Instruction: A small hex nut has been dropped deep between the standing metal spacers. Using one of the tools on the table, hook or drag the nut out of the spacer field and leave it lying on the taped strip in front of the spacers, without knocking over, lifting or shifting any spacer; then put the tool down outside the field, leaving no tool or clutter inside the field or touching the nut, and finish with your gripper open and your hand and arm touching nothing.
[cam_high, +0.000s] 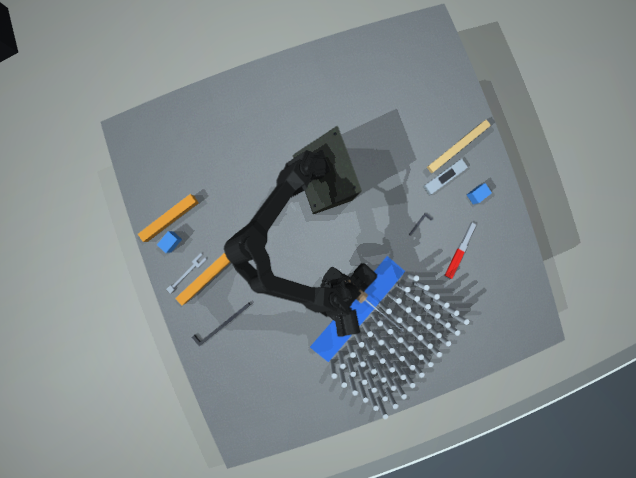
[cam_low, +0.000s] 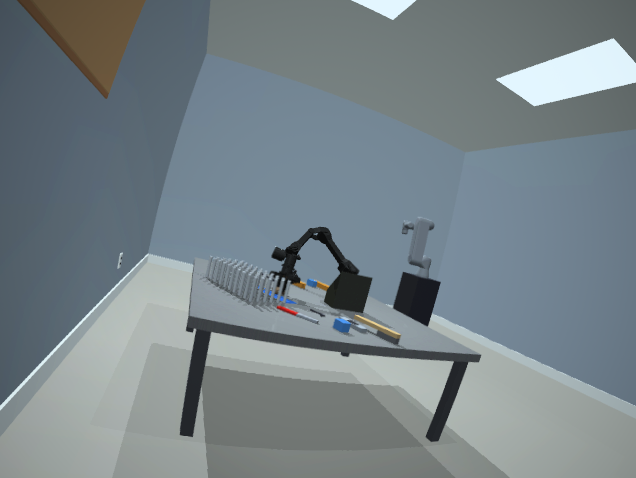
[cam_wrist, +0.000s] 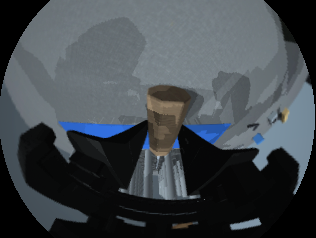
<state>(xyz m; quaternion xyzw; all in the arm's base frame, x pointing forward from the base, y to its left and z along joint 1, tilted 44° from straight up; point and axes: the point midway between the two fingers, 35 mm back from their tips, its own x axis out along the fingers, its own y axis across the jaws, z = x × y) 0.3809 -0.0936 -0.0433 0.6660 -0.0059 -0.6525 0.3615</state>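
Right now my gripper tip is 70 mm short of the blue taped strip, 10 mm to the left of it and 10 mm above it. From my gripper tip the other things lie so: wooden-handled screwdriver: 90 mm ahead, 50 mm to the left; grey block: 420 mm to the left, 230 mm behind; red-handled tool: 390 mm to the left, 10 mm below, 10 mm ahead.
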